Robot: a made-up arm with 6 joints.
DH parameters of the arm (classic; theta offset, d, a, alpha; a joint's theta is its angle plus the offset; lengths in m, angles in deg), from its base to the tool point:
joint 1: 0 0.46 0 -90
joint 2: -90 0 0.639 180
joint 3: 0 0 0 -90
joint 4: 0 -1.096 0 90
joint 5: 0 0.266 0 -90
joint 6: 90 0 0 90
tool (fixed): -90 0 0 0
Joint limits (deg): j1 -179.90..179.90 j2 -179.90..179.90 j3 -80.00..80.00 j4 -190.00..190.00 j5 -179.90..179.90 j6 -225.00..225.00
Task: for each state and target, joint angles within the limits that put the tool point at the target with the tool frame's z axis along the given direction. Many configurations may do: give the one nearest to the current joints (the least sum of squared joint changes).
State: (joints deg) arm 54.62 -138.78 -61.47 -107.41 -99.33 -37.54
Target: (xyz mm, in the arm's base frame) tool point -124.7 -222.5 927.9 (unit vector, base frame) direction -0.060 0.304 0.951
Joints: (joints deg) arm 65.92 -176.92 -62.09 -94.97 -99.28 -39.94
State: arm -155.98 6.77 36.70 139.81 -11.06 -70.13
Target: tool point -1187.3 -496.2 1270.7 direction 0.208 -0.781 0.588
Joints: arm -165.23 16.20 16.13 131.75 0.75 -77.79
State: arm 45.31 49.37 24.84 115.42 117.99 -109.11
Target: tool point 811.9 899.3 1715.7 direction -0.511 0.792 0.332
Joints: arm 38.52 33.46 64.85 138.10 150.77 -121.19
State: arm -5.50 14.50 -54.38 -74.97 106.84 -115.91
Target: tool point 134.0 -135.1 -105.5 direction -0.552 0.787 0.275
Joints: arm -45.38 29.66 -53.11 -90.10 111.99 -64.98
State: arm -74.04 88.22 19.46 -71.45 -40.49 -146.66
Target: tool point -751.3 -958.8 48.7 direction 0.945 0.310 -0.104
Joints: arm -124.46 47.46 11.99 -73.20 -38.44 -159.78
